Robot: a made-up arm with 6 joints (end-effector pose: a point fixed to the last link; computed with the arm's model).
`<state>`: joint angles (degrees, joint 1 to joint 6).
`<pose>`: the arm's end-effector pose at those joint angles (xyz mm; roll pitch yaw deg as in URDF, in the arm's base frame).
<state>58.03 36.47 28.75 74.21 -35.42 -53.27</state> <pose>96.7 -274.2 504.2 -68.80 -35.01 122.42</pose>
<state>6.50 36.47 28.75 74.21 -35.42 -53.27</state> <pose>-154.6 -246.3 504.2 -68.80 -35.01 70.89</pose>
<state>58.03 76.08 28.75 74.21 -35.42 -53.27</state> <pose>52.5 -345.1 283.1 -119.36 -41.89 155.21</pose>
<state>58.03 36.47 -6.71 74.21 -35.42 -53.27</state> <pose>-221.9 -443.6 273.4 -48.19 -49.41 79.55</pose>
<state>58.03 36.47 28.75 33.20 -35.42 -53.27</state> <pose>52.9 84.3 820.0 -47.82 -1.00 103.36</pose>
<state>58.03 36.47 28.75 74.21 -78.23 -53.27</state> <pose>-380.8 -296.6 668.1 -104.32 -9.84 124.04</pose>
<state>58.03 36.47 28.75 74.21 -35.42 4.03</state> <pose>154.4 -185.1 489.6 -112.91 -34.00 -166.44</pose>
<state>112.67 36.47 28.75 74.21 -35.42 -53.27</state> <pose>279.6 -79.9 504.2 -68.80 -35.01 177.06</pose>
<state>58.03 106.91 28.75 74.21 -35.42 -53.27</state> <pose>77.1 -305.6 103.6 -156.07 -31.71 177.77</pose>
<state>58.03 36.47 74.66 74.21 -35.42 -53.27</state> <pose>195.2 164.8 818.1 -71.89 -8.35 161.21</pose>
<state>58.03 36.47 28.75 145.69 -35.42 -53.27</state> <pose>338.9 -173.9 -251.6 -160.38 -42.83 -148.50</pose>
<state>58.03 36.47 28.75 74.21 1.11 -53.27</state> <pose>322.8 -180.8 145.9 -25.23 -51.02 102.29</pose>
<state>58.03 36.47 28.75 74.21 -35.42 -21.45</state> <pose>136.9 -231.2 487.5 -93.81 -40.06 162.38</pose>
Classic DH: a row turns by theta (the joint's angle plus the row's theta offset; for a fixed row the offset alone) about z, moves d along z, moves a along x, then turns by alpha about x. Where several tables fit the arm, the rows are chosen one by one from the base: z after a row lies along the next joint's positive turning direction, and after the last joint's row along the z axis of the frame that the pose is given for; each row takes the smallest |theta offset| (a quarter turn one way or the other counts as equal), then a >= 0, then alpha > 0; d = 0 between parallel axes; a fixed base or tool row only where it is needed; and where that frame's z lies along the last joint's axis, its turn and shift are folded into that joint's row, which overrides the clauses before.
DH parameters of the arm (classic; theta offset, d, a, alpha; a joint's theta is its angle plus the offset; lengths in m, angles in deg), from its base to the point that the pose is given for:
joint 1: 0 0.2778 0.0838 90
joint 2: 0 -0.4705 0.0095 -90
joint 3: 0 -0.2476 -0.0609 90
joint 4: 0 -0.021 0.1078 90
joint 5: 0 -0.3958 -0.0034 -90
joint 6: 0 0.6906 -0.1087 -90
tool (fixed): 0 0.0262 0 0

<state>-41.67 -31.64 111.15 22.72 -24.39 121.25</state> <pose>1032.8 267.3 177.1 165.72 -15.44 -83.04</pose>
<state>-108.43 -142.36 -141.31 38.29 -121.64 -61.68</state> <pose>-46.2 -379.8 -242.0 155.83 -43.00 118.48</pose>
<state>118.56 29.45 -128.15 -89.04 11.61 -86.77</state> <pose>-230.3 -680.9 -302.5 167.97 -13.64 173.08</pose>
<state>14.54 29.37 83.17 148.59 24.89 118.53</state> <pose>790.3 538.9 75.8 -116.03 72.41 2.40</pose>
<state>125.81 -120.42 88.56 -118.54 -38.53 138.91</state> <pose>241.4 -992.9 316.2 152.63 31.78 -139.28</pose>
